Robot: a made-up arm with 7 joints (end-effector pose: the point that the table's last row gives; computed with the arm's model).
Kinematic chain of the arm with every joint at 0, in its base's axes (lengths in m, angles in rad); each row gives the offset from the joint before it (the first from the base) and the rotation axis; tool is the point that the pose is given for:
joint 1: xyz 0 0 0.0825 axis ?
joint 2: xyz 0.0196 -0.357 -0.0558 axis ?
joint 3: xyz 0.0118 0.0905 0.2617 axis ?
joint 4: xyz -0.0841 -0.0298 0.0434 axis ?
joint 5: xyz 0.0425 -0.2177 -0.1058 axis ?
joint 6: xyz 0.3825 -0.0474 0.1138 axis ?
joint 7: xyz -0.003 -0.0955 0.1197 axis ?
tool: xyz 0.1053 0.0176 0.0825
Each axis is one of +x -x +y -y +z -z.
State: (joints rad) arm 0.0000 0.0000 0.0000 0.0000 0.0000 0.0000 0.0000
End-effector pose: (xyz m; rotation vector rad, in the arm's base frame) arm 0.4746 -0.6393 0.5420 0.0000 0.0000 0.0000
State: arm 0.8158 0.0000 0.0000 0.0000 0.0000 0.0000 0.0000
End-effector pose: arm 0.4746 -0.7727 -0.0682 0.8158 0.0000 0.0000
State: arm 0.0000 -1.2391 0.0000 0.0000 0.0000 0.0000 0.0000
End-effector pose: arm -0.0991 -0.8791 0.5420 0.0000 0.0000 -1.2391
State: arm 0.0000 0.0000 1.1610 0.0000 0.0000 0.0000 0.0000
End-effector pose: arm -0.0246 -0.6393 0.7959 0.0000 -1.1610 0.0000
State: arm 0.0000 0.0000 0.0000 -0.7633 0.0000 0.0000 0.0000
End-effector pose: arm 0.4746 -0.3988 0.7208 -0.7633 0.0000 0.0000
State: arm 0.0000 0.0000 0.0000 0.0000 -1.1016 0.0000 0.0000
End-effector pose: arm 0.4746 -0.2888 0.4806 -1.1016 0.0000 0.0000
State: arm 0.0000 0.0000 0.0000 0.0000 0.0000 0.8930 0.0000
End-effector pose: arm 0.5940 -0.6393 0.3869 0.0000 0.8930 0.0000
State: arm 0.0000 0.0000 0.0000 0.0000 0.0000 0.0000 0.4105
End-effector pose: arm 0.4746 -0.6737 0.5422 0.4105 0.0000 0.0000
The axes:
joint 1: +x
joint 2: +z
joint 3: -y
joint 4: +x
joint 5: +x
joint 6: +y
joint 7: +x

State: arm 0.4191 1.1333 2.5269 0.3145 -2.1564 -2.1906 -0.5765
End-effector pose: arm -0.0038 -0.5142 0.2264 1.0732 1.3721 1.7690
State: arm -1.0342 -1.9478 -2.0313 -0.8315 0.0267 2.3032 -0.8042
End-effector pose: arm -0.2114 -0.2902 0.1648 1.5025 2.3012 0.9009
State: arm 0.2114 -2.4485 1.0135 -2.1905 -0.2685 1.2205 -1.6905
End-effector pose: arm 0.1231 -0.6523 0.7082 -0.8915 -1.6883 0.0543
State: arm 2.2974 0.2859 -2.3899 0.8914 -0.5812 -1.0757 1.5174
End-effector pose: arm -0.0747 0.4363 -0.4491 -2.2529 -1.6133 -0.5412
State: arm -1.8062 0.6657 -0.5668 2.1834 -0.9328 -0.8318 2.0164
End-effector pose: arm 0.1905 -0.0801 0.3859 1.1637 -0.2190 -0.0240
